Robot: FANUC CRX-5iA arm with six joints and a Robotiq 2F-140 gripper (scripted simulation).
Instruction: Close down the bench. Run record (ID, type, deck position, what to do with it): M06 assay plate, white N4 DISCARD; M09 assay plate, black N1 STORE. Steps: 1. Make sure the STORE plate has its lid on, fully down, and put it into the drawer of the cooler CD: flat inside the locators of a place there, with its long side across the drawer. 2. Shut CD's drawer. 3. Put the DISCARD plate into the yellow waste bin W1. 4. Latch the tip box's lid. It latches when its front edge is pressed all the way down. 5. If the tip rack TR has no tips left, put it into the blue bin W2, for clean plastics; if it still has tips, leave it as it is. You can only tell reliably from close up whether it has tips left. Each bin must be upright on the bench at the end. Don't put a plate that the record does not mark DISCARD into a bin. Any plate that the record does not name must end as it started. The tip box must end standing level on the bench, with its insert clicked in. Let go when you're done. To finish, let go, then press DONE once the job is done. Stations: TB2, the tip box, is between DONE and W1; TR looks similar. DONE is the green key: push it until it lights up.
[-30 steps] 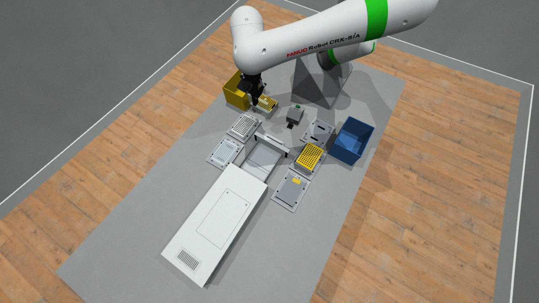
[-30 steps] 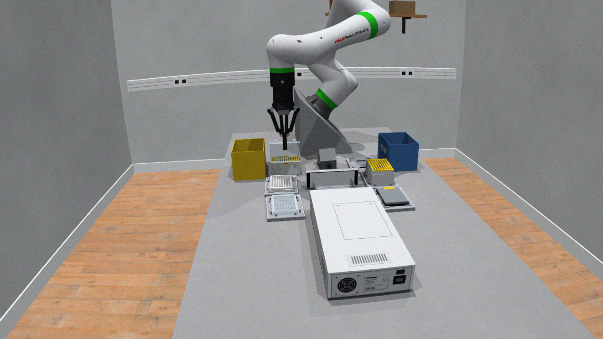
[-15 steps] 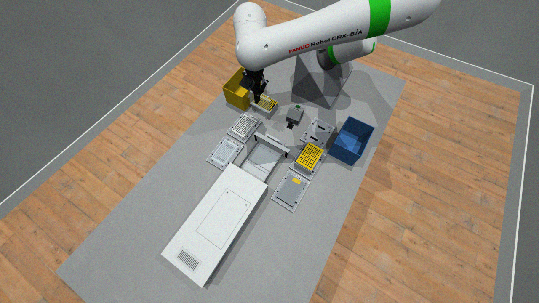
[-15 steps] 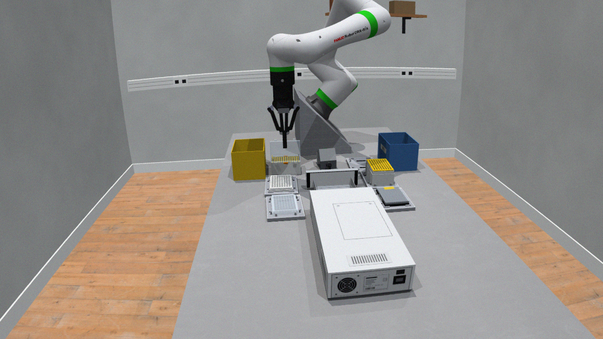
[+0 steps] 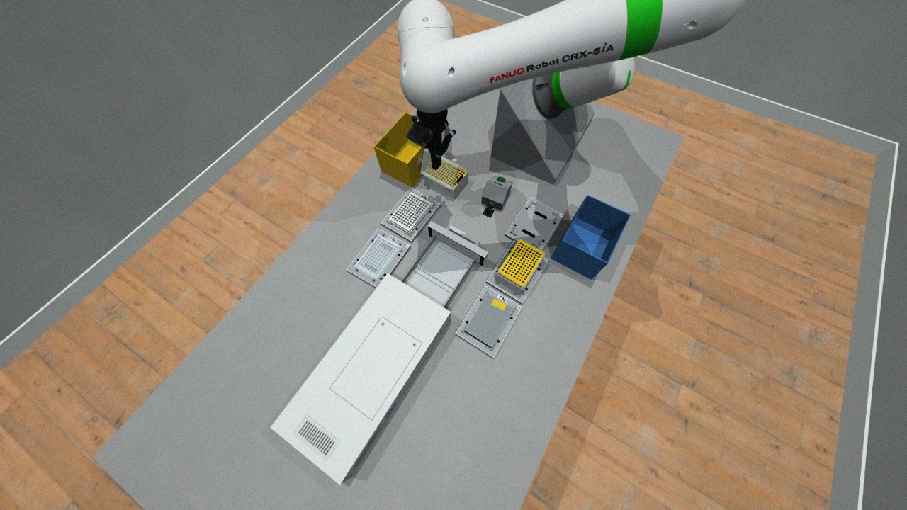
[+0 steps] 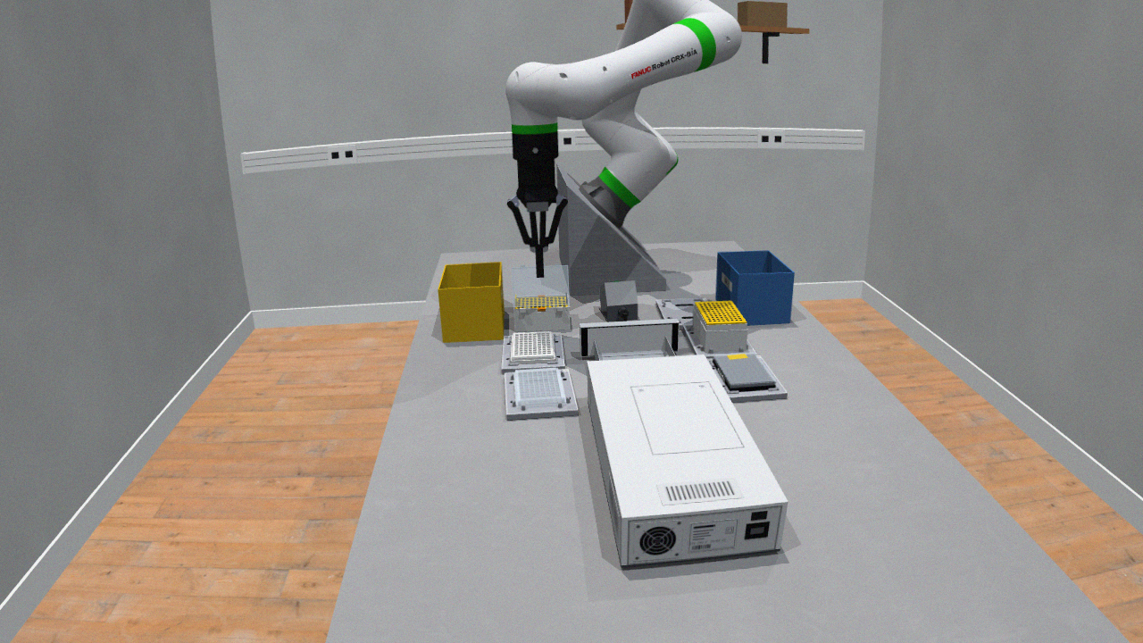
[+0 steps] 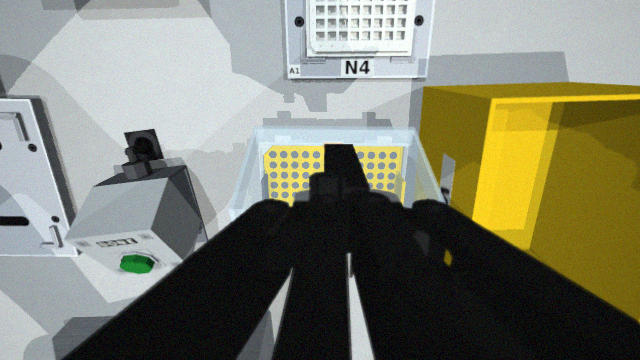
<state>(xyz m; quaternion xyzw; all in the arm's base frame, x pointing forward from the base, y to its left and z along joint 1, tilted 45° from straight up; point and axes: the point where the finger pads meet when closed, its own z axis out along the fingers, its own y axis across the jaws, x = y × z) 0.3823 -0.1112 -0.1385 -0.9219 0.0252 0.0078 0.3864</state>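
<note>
My gripper is now 6 cm above the tip box lid and 2 cm past it. From my hand the other things lie so: nest N4: 15 cm below, 12 cm ahead, 3 cm to the right; then white assay plate: 14 cm below, 12 cm ahead, 3 cm to the right; then yellow bin W1: 15 cm to the right, 12 cm below, 6 cm behind.
</note>
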